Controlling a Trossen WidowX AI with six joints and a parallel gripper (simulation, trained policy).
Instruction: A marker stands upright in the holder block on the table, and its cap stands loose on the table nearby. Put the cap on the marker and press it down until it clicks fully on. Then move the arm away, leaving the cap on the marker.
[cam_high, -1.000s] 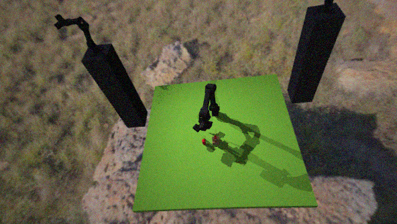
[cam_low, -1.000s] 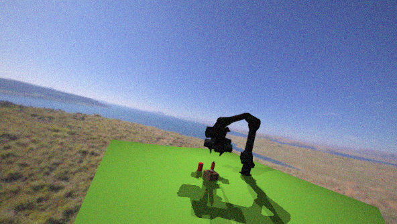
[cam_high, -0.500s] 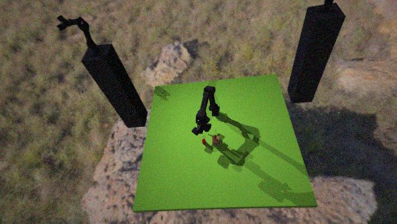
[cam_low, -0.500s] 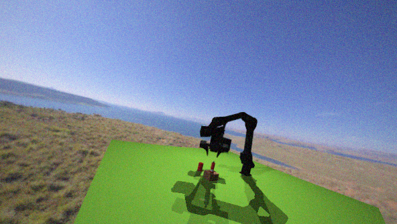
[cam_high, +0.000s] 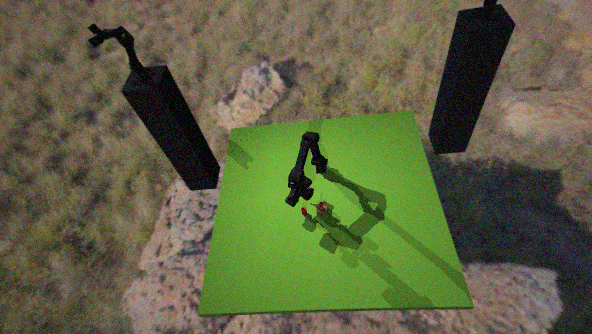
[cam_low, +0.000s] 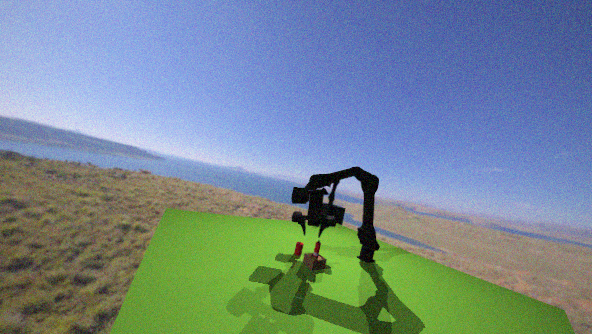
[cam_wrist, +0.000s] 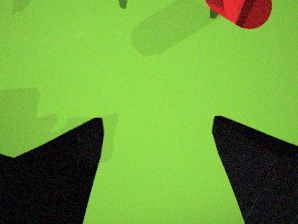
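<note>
Right now the red cap is 70 mm ahead of my gripper tip, 40 mm below it and 30 mm to the left of it. From my gripper tip the other things lie so: holder block 130 mm to the left, 70 mm ahead, 50 mm below.
</note>
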